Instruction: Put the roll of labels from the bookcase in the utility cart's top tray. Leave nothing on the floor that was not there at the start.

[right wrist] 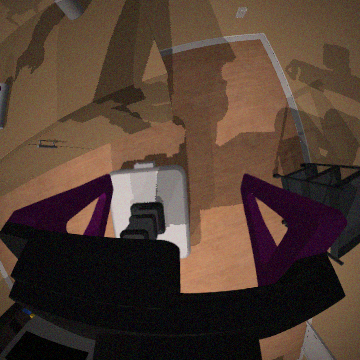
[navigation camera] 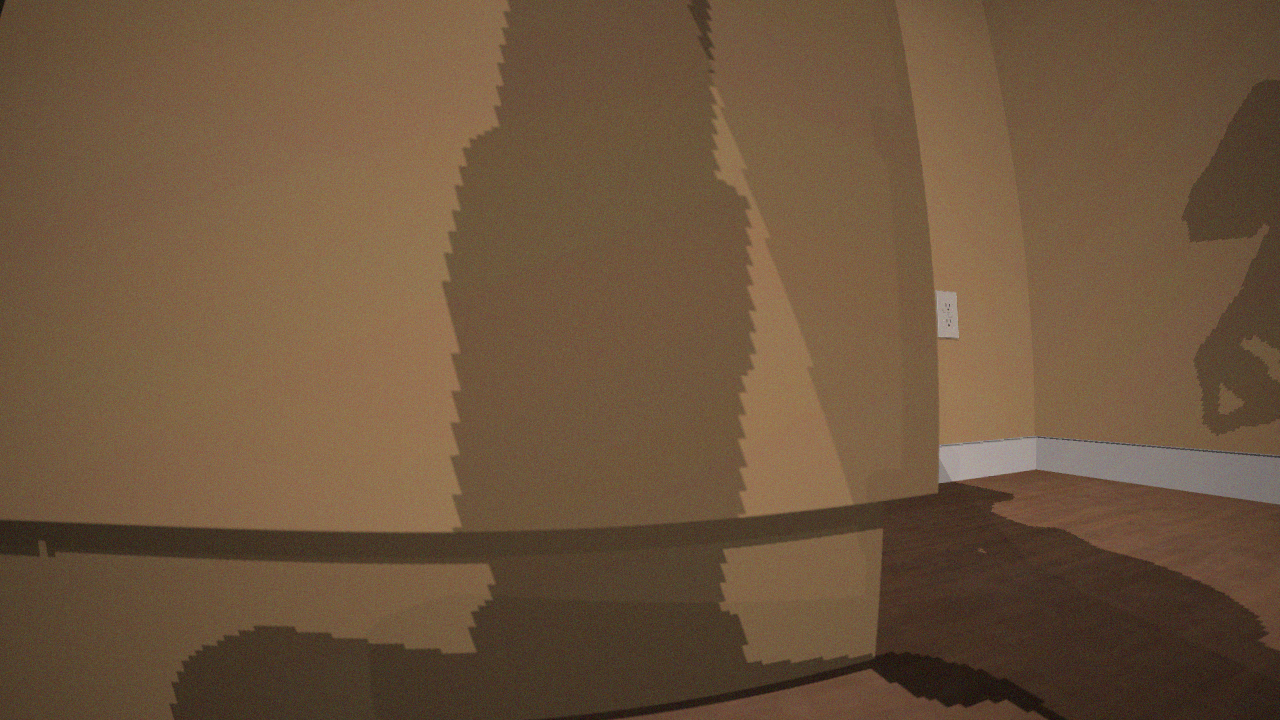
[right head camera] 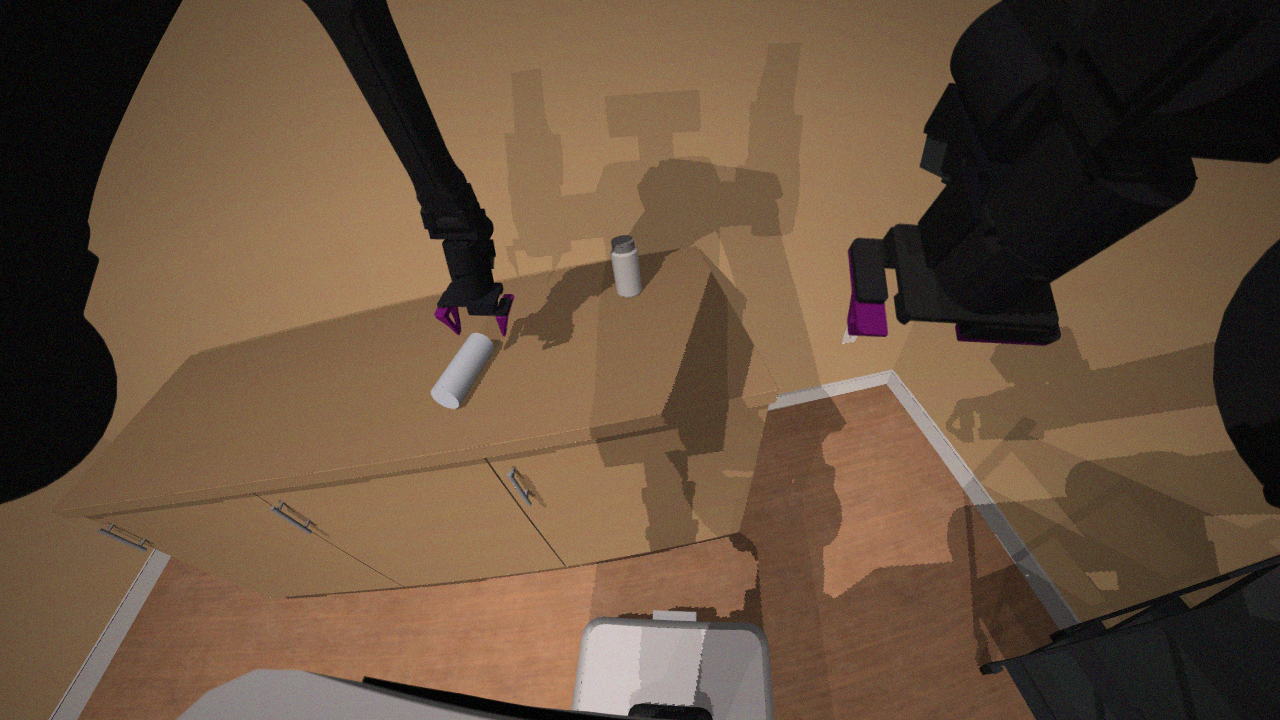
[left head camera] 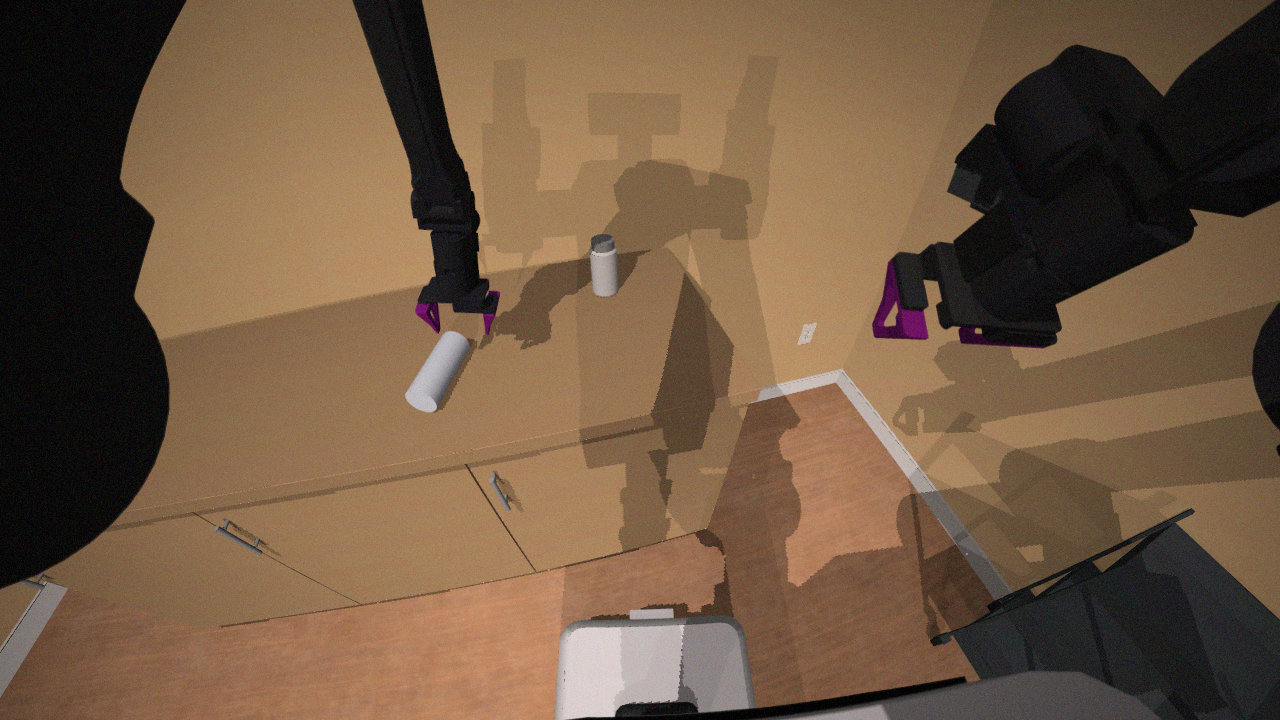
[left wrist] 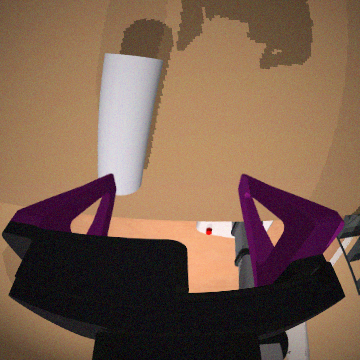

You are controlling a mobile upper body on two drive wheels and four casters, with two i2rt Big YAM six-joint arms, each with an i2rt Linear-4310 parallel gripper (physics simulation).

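Frame: origin at the left arm's base, x ahead, y left, z up, level; millimetres.
Seen in the pictures: left gripper, fingertip midpoint: (right head camera: 482, 333) (left head camera: 463, 332) (left wrist: 176, 180); right gripper, fingertip midpoint: (right wrist: 176, 180) (right head camera: 904, 330) (left head camera: 918, 333).
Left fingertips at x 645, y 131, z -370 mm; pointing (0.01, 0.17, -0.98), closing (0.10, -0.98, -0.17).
A point is followed by its place in that frame.
A plain white cylinder (left head camera: 437, 371) {x 614, y 198, z -441 mm} (right head camera: 462, 370) {x 617, y 196, z -443 mm} (left wrist: 126, 120) {x 660, y 198, z -438 mm}, possibly the roll of labels, lies on its side on the low wooden cabinet (left head camera: 295, 429) (right head camera: 295, 402). No label or print shows on it. My left gripper (left head camera: 463, 331) {x 645, y 131, z -370 mm} (right head camera: 481, 333) {x 645, y 131, z -370 mm} (left wrist: 176, 180) {x 645, y 131, z -370 mm} is open and empty, near the cylinder's far end in the head views; in the left wrist view the cylinder's near end is by one fingertip. My right gripper (left head camera: 953, 338) (right head camera: 936, 338) (right wrist: 176, 180) {x 347, y -453, z -133 mm} is open and empty, away from the cabinet. A dark cart (left head camera: 1190, 591) {x 121, y -1504, z -747 mm} (right head camera: 1181, 644) {x 149, y -1217, z -744 mm} (right wrist: 345, 200) {x 92, y -1378, z -748 mm} shows partly at the right.
A white bottle with a grey cap (left head camera: 604, 271) {x 925, y -119, z -421 mm} (right head camera: 626, 271) {x 925, y -122, z -420 mm} stands upright near the cabinet's back right end. The robot's white base (left head camera: 608, 658) {x 217, y -102, z -1150 mm} (right head camera: 626, 658) {x 212, y -100, z -1150 mm} (right wrist: 175, 195) {x 135, y -415, z -1150 mm} is close in front of the cabinet. Walls meet in a corner beyond the cabinet's right end. A wall outlet (navigation camera: 947, 314) {x 1370, y -961, z -1010 mm} shows there.
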